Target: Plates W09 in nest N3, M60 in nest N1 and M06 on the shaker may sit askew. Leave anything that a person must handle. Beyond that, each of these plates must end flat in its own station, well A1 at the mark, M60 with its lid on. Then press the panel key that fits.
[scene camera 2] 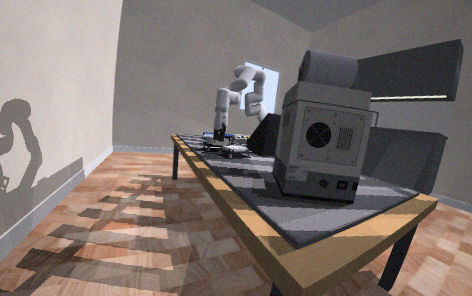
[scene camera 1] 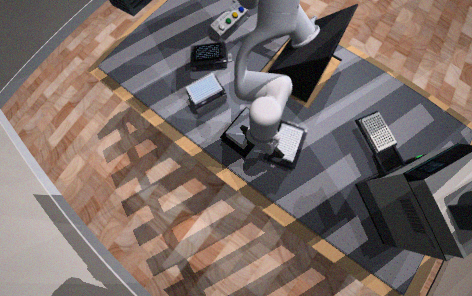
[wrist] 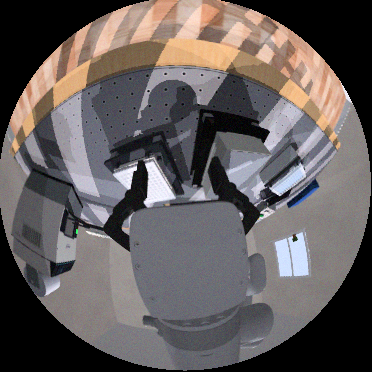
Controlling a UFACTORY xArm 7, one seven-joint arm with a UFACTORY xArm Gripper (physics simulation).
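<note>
My gripper (scene camera 1: pixel 260 142) (scene camera 2: pixel 220 135) (wrist: pixel 178 164) is open and empty, low over two neighbouring stations. In the wrist view one finger is over a white well plate (scene camera 1: pixel 290 141) (wrist: pixel 159 181) on a dark station; the other is beside a grey block-like piece (wrist: pixel 242 145) in a black tray (wrist: pixel 200 145). The arm partly hides both in scene camera 1. A light-blue-topped plate (scene camera 1: pixel 205 89) (wrist: pixel 290 179) and a dark well plate (scene camera 1: pixel 209 51) sit on stations further along. The panel (scene camera 1: pixel 228 22) has coloured keys. Plate labels, A1 marks and slight tilts cannot be read.
A large grey instrument (scene camera 1: pixel 400 210) (scene camera 2: pixel 322 130) (wrist: pixel 45 220) stands at one end of the table. A pale well plate (scene camera 1: pixel 378 131) is on the carrier beside it. A black slanted board (scene camera 1: pixel 315 55) (scene camera 2: pixel 265 136) rises behind the arm. The wooden table edge (scene camera 1: pixel 230 179) runs near the stations.
</note>
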